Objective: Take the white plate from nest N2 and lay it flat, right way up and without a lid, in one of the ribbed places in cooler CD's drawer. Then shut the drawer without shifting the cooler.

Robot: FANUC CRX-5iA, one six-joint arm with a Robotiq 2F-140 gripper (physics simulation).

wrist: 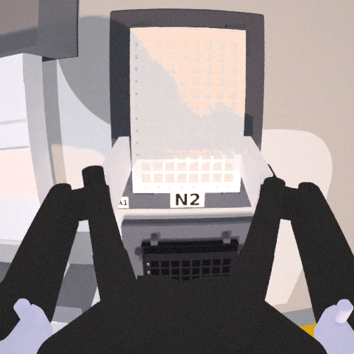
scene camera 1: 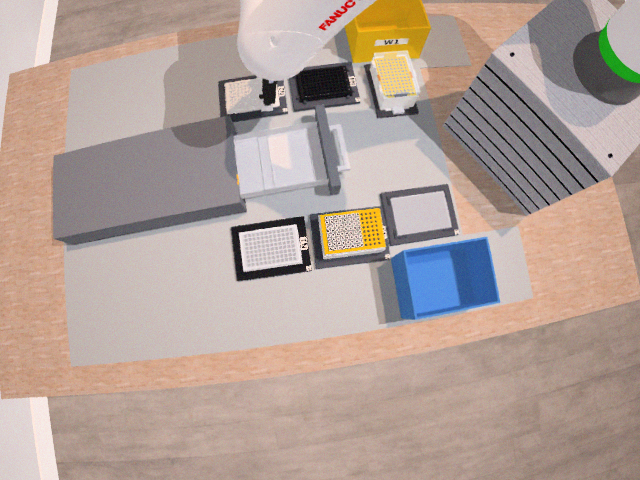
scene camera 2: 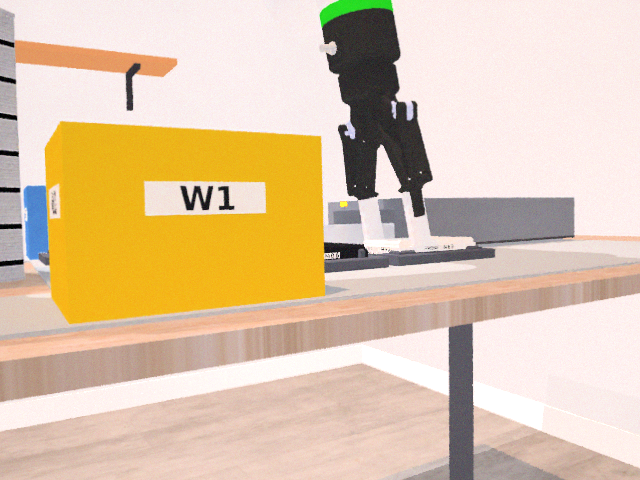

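Pixels of known places: gripper, fingertip midpoint: (scene camera 2: pixel 397 245); arm's base, origin of the base link: (scene camera 1: pixel 607 69).
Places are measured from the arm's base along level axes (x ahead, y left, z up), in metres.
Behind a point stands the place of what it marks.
The white plate (scene camera 1: pixel 242 97) {x 0.710, y -0.155, z -0.285 m} (scene camera 2: pixel 454 241) {x 0.719, y -0.203, z -0.287 m} (wrist: pixel 190 100) lies flat in nest N2 (scene camera 1: pixel 248 117) {x 0.701, y -0.105, z -0.299 m} (scene camera 2: pixel 444 256) {x 0.682, y -0.226, z -0.303 m} (wrist: pixel 120 75), wells up, no lid seen on it. My gripper (scene camera 1: pixel 267 95) {x 0.657, y -0.163, z -0.291 m} (scene camera 2: pixel 397 242) {x 0.657, y -0.163, z -0.291 m} (wrist: pixel 184 152) points down and is shut on the plate, its pale fingertips against both long sides near the N2 label end. The long grey cooler (scene camera 1: pixel 144 175) {x 0.929, y 0.038, z -0.227 m} (scene camera 2: pixel 496 219) {x 0.943, y -0.063, z -0.264 m} (wrist: pixel 40 25) lies beside the nest; no CD label is readable. Its drawer (scene camera 1: pixel 289 160) {x 0.613, y 0.020, z -0.297 m} (wrist: pixel 12 100) stands pulled out, with a pale divided interior, grey front (scene camera 1: pixel 328 149) {x 0.527, y 0.027, z -0.239 m} and white handle (scene camera 1: pixel 342 147) {x 0.493, y 0.015, z -0.265 m}.
A black rack (scene camera 1: pixel 324 83) {x 0.510, y -0.169, z -0.285 m} (wrist: pixel 187 262) sits in the adjoining nest. Beyond are a yellow-topped rack (scene camera 1: pixel 395 77) {x 0.350, y -0.138, z -0.233 m} and yellow bin W1 (scene camera 1: pixel 390 49) (scene camera 2: pixel 206 248) {x 0.340, y -0.378, z -0.269 m}. Across the drawer stand a white plate (scene camera 1: pixel 269 248) {x 0.675, y 0.218, z -0.284 m}, a yellow rack (scene camera 1: pixel 373 227) {x 0.457, y 0.207, z -0.238 m}, a grey nest (scene camera 1: pixel 387 227) {x 0.414, y 0.198, z -0.299 m} and a blue bin (scene camera 1: pixel 434 281) {x 0.324, y 0.330, z -0.306 m}.
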